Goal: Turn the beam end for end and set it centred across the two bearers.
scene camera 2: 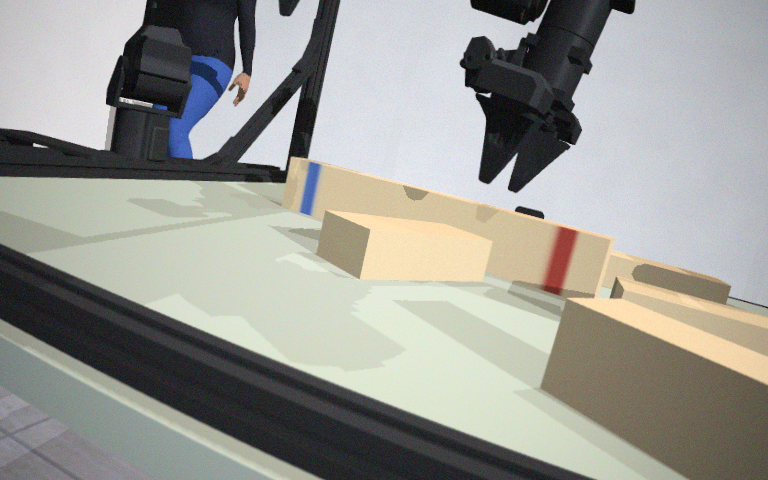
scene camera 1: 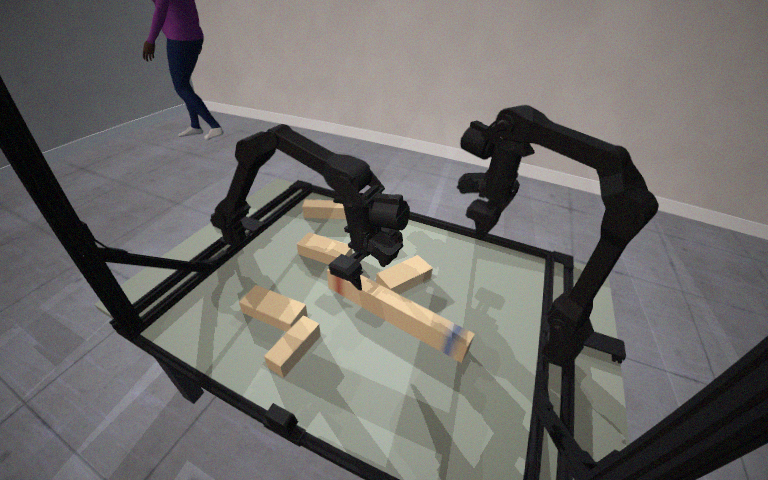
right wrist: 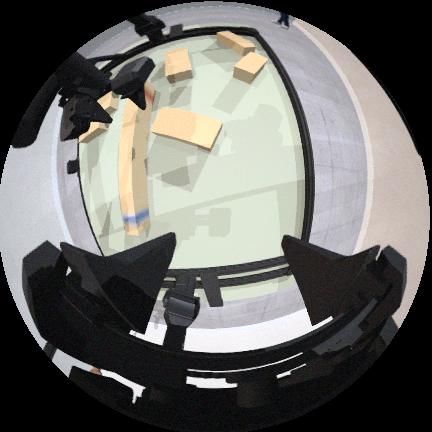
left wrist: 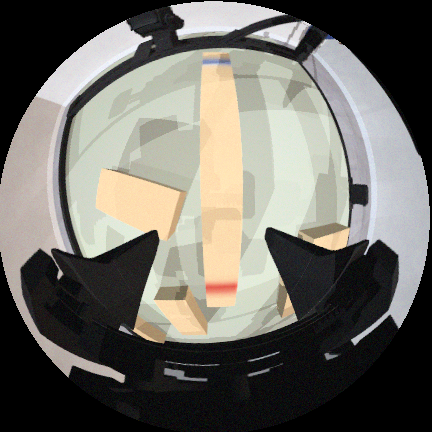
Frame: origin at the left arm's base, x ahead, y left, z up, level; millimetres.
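Where they show: left gripper, fingertip midpoint: (scene camera 2: 498, 187) (scene camera 1: 371, 277) (right wrist: 126, 114) (left wrist: 212, 234); right gripper, fingertip midpoint: (scene camera 1: 485, 229) (right wrist: 231, 239); left arm's base at its link origin: (scene camera 1: 234, 237); right arm's base at its link origin: (scene camera 2: 136, 158) (scene camera 1: 557, 353) (right wrist: 186, 280).
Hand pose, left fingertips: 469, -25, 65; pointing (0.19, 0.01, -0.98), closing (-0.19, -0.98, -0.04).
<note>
Each offset is from my left fingertips to the top centre of the thing, as dx, dy, dz.
The long wooden beam {+69, -21, -21} (scene camera 1: 407, 314) (scene camera 2: 441, 204) (left wrist: 220, 150) (right wrist: 134, 175) lies on the table, with a red band at the end nearer my left arm and a blue band at the other. My left gripper (scene camera 1: 372, 275) (scene camera 2: 498, 186) (left wrist: 212, 234) is open above the beam's red-banded part, a finger to each side in the left wrist view. My right gripper (scene camera 1: 471, 206) (right wrist: 231, 239) is open and empty, high over the back right. Several short wooden blocks lie around; which two are the bearers I cannot tell. One block {+48, +105, -46} (scene camera 1: 404, 272) (scene camera 2: 424, 249) (left wrist: 137, 200) (right wrist: 187, 127) lies close beside the beam.
In scene camera 1, two blocks {-190, -140, -46} (scene camera 1: 272, 307) {-85, -203, -40} (scene camera 1: 291, 345) lie at the front left, and two more {-196, +101, -46} (scene camera 1: 322, 247) {-306, +279, -40} (scene camera 1: 322, 209) lie behind the beam's red end, partly hidden by my left arm. A black frame (scene camera 1: 481, 237) edges the table. A person (scene camera 1: 184, 56) is at the back.
</note>
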